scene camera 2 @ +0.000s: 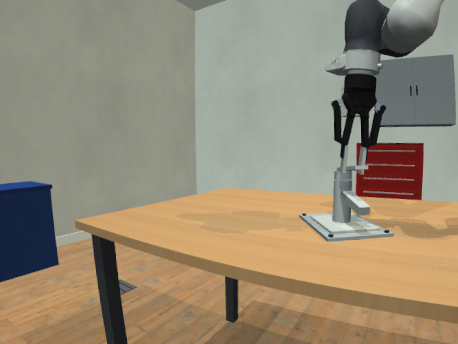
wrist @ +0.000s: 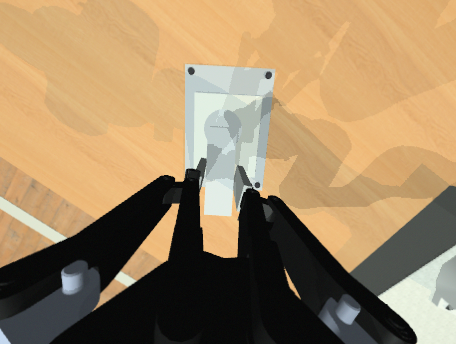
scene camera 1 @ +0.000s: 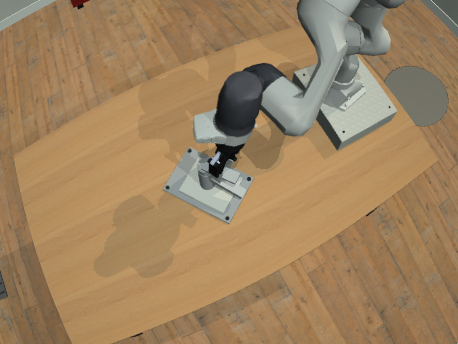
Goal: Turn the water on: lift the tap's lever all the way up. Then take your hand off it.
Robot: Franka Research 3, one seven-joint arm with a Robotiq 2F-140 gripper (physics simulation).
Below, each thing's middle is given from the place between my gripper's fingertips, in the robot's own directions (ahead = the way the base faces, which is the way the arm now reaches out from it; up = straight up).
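Base plate (scene camera 1: 189, 158): from my hand, 14 cm below, 4 cm to the right, 3 cm ahead. Flat lever (wrist: 222, 128): my gripper 1 cm to the left of it, 1 cm short of it.
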